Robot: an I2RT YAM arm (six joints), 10 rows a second.
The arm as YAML. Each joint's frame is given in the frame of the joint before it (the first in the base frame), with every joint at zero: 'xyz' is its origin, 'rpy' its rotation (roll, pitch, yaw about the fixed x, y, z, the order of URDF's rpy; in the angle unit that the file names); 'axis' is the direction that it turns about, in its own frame. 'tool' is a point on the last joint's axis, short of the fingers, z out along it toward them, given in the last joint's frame.
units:
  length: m
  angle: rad
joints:
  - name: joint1
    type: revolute
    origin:
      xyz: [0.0, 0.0, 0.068]
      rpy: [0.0, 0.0, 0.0]
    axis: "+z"
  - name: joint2
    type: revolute
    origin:
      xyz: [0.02, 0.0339, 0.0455]
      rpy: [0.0, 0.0, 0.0]
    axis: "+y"
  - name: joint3
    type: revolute
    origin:
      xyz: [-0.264, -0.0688, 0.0]
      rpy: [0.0, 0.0, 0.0]
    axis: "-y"
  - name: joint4
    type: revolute
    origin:
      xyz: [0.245, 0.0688, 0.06]
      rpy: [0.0, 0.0, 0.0]
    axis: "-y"
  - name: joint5
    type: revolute
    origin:
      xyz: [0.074, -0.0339, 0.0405]
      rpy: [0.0, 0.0, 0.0]
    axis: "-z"
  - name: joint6
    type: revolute
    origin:
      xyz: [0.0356, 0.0, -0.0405]
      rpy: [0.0, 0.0, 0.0]
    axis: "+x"
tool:
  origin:
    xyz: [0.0, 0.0, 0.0]
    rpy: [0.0, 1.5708, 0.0]
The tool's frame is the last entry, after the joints.
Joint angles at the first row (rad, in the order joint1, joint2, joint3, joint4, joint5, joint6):
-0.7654, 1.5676, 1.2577, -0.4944, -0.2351, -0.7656
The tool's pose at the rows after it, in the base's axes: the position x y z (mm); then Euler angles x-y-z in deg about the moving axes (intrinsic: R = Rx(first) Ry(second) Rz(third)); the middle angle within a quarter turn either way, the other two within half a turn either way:
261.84, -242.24, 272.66, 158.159, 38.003, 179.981
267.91, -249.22, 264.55, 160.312, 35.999, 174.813
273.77, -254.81, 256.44, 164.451, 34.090, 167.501
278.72, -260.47, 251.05, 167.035, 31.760, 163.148
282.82, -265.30, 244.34, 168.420, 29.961, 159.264
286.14, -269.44, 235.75, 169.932, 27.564, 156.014
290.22, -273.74, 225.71, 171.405, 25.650, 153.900
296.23, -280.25, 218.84, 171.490, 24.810, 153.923
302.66, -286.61, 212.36, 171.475, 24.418, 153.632
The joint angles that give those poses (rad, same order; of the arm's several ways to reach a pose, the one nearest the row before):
-0.7682, 1.6216, 1.2901, -0.5154, -0.2187, -0.8181
-0.7700, 1.6729, 1.3264, -0.5477, -0.2152, -0.8973
-0.7716, 1.7274, 1.3730, -0.6074, -0.2338, -0.9996
-0.7731, 1.7761, 1.4231, -0.6661, -0.2332, -1.0656
-0.7741, 1.8154, 1.4535, -0.6954, -0.2267, -1.1305
-0.7746, 1.8554, 1.4802, -0.7295, -0.2146, -1.1854
-0.7746, 1.8975, 1.5034, -0.7515, -0.2080, -1.2193
-0.7749, 1.9394, 1.5352, -0.7532, -0.1989, -1.2210
-0.7746, 1.9799, 1.5669, -0.7492, -0.1939, -1.2268

